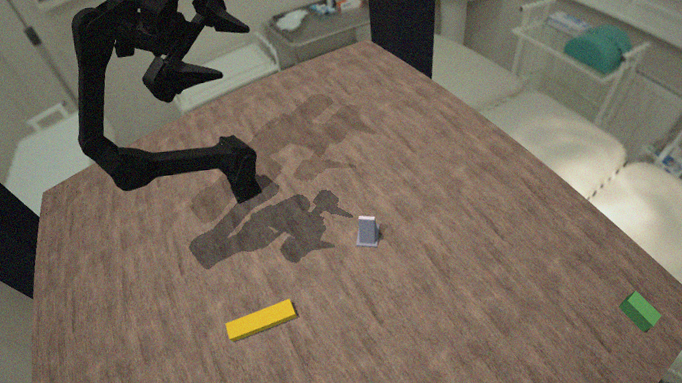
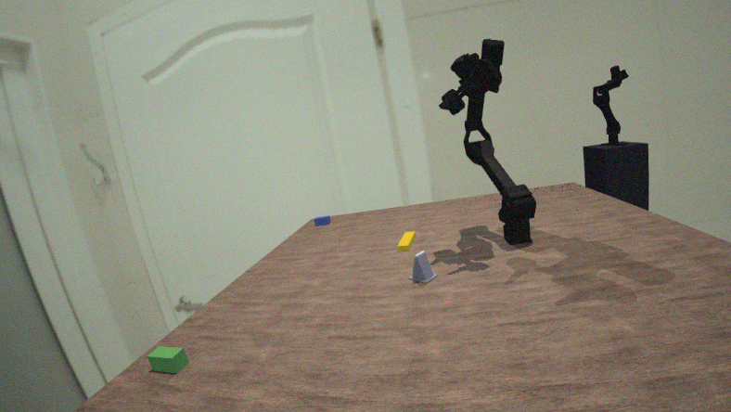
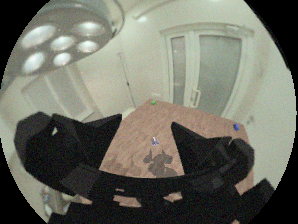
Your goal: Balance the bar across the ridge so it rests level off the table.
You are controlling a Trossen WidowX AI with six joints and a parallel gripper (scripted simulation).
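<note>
The yellow bar lies 180 mm ahead of my gripper tip, 160 mm to the right of it and 400 mm below it. Also, from my gripper tip: small blue block (590 mm ahead, 560 mm to the right, 390 mm below); then green block (590 mm ahead, 440 mm to the left, 390 mm below).
</note>
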